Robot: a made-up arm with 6 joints.
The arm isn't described. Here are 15 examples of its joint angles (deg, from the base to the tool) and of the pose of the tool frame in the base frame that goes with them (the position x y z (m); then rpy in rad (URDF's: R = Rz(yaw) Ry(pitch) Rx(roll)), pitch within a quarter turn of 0, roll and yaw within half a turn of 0).
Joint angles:
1: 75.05 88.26 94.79 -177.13 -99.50 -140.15
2: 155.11 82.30 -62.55 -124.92 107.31 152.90
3: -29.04 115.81 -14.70 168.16 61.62 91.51
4: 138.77 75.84 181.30 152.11 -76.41 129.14
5: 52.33 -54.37 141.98 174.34 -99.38 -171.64
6: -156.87 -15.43 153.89 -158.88 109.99 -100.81
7: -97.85 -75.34 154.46 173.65 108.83 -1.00
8: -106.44 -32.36 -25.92 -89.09 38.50 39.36
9: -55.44 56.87 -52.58 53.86 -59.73 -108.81
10: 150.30 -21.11 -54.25 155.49 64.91 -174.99
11: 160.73 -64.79 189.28 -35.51 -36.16 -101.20
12: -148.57 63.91 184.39 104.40 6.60 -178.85
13: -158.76 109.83 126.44 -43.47 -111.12 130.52
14: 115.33 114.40 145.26 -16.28 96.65 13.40
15: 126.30 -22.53 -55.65 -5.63 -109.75 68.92
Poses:
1: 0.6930 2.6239 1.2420 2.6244 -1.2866 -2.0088
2: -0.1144 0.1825 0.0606 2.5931 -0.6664 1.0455
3: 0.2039 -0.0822 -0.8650 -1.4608 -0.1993 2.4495
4: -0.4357 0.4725 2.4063 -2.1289 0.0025 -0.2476
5: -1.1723 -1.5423 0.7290 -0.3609 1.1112 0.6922
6: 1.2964 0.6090 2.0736 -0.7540 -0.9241 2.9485
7: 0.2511 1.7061 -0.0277 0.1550 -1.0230 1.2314
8: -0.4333 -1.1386 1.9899 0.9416 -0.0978 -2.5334
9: 0.3016 -0.6223 -0.1056 -1.5288 0.3107 2.9960
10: -1.0097 0.5111 0.9499 1.9432 1.1727 -1.8404
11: 1.0359 -0.4166 -0.3063 -1.1653 0.7004 -0.8011
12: -0.2349 -0.1631 2.5679 -1.6443 -1.0564 0.3203
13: -2.3840 -1.0299 0.8328 -0.7316 0.8507 -0.9679
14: -0.9556 2.1165 1.2982 2.5291 -0.8619 -0.6868
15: -0.6036 0.7984 0.9887 1.8358 0.6433 -1.0529
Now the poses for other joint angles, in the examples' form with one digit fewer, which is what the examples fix.
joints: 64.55 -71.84 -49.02 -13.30 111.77 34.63
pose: 0.203 0.352 1.896 2.240 -0.760 -1.716
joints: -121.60 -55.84 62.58 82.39 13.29 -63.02
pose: 0.834 1.291 2.725 -3.103 -1.000 0.584
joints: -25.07 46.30 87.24 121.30 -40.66 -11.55
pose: 1.859 -0.962 2.684 -1.172 -0.852 -1.446
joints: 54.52 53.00 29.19 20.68 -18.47 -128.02
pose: 1.524 2.110 0.851 1.793 0.713 0.803
